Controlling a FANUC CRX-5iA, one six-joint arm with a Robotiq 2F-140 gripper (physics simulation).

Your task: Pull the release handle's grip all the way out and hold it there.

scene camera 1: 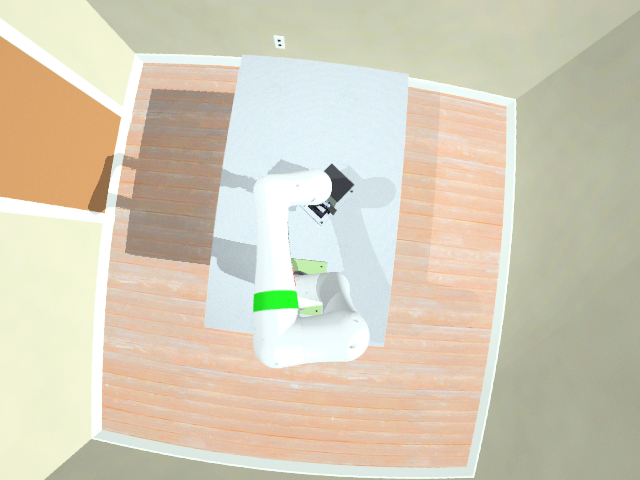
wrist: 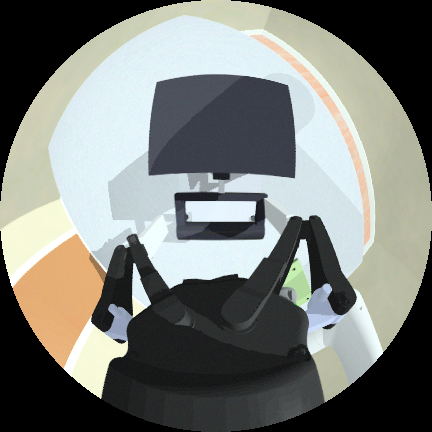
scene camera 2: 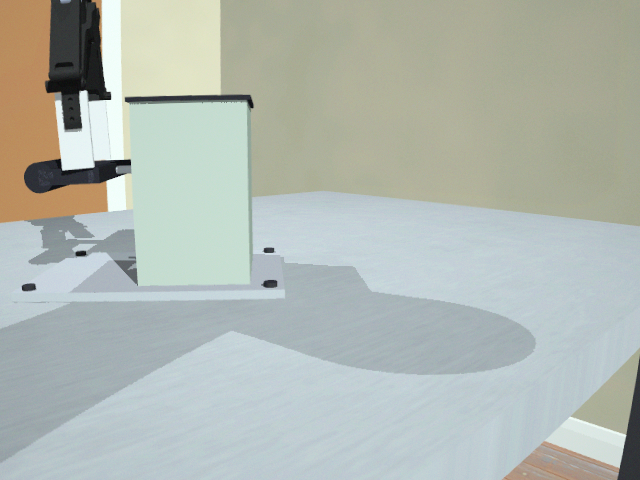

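The release handle's grip (scene camera 2: 41,177) (wrist: 220,231) is a dark rectangular loop sticking out from the side of a pale green box (scene camera 2: 191,196) with a dark lid (scene camera 1: 341,180) (scene camera 2: 191,98) (wrist: 220,125). A short silver rod (scene camera 2: 123,169) (wrist: 221,186) joins grip and box. My gripper (scene camera 2: 87,162) (wrist: 213,215) is open and empty, pointing down. In the wrist view its white fingertips stand on the left and right of the grip, with gaps. In scene camera 2 their lower ends overlap the grip's upper part. The arm partly hides gripper and grip in scene camera 1.
The box stands on a light base plate (scene camera 2: 155,295) with dark bolts at its corners, on the pale table (scene camera 1: 320,113) (scene camera 2: 439,258). The box and lid rise above the grip, close beside the fingers. Green mounting plates (scene camera 1: 312,266) lie near the arm's base.
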